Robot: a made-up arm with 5 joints. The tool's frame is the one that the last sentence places.
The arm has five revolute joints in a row. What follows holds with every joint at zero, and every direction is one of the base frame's. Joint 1 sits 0.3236 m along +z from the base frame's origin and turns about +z. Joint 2 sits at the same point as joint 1 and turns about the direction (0, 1, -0.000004). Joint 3 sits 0.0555 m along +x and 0.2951 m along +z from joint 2 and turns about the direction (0, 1, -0.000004). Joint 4 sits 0.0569 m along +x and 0.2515 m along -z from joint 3 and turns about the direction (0, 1, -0.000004). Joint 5 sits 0.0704 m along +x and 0.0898 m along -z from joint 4 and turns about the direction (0, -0.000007, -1). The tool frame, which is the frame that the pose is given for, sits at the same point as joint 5; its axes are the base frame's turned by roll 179.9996, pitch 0 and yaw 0 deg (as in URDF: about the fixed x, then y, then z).
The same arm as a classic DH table. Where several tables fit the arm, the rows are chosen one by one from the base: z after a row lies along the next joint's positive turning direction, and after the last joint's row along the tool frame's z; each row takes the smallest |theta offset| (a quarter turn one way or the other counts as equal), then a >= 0, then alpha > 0; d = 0 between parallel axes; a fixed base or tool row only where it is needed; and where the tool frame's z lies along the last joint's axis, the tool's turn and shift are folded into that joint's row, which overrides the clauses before.
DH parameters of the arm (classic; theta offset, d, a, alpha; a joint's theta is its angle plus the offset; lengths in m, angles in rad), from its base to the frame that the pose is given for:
joint 1: 0.0000 0.3236 0.0000 -1.5708
joint 2: -1.3849 0.0000 0.3003 0.0000
joint 3: -0.4084 0.0000 -0.2579 0.0000
joint 4: -1.3483 0.0000 -0.0704 1.5708
joint 5: 3.1416 0.0898 0.0000 0.0000

